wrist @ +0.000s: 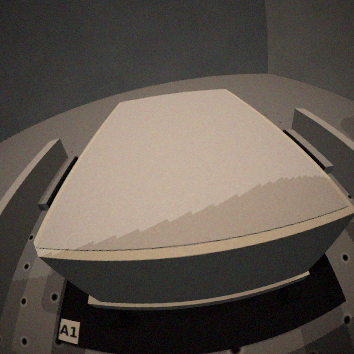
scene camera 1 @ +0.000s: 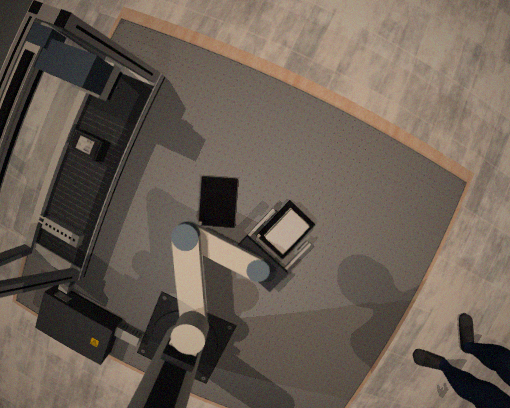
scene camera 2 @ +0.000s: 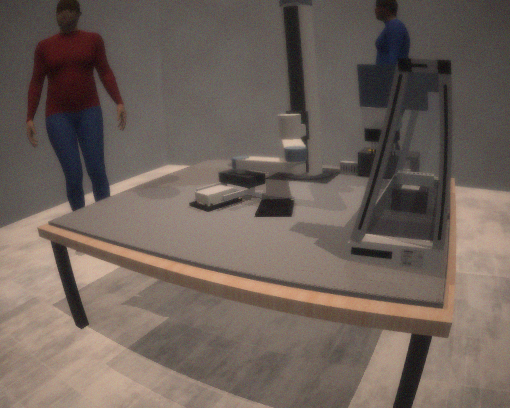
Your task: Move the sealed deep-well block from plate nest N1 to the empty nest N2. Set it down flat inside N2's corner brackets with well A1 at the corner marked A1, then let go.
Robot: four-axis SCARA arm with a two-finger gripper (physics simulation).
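Places are measured from the arm's base along level axes (x up, y right, z ahead), in millimetres.
Pixels of known places: gripper, fingertip midpoint: [wrist: 179, 129] [scene camera 1: 292, 226] [scene camera 2: 209, 194]; arm's base, link origin: [scene camera 2: 307, 176].
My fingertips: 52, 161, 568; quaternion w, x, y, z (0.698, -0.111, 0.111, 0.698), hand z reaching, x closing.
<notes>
Ahead of a thing's pixels: the offset from my fingertips to its top centre, as dx, dy, dz. "pt": to the spot under its first point.
The sealed deep-well block {+15, -8, -23} [scene camera 1: 287, 231] [scene camera 2: 214, 194] [wrist: 175, 150], with a pale flat top, sits in the black nest N1 {-17, -8, -23} [scene camera 1: 289, 204] [scene camera 2: 196, 204] [wrist: 210, 322]. An A1 label {pt -27, -83, -79} [wrist: 69, 331] shows at that nest's near left corner in the wrist view. My gripper [scene camera 1: 293, 227] [scene camera 2: 220, 192] [wrist: 179, 129] is open, with one finger on either side of the block. The pads are partly hidden by the block's top edges in the wrist view. The empty nest N2 {-21, -255, -34} [scene camera 1: 218, 201] [scene camera 2: 275, 208] is a black rectangle beside N1; its corner marking is too small to read.
The arm's elbow [scene camera 1: 185, 236] is close to N2's lower edge in scene camera 1. A large framed enclosure [scene camera 1: 122, 150] [scene camera 2: 397, 245] stands on the table's other side, with a dark box {pt +81, -712, -30} [scene camera 1: 91, 145] inside. A person [scene camera 2: 70, 75] stands beyond the table.
</notes>
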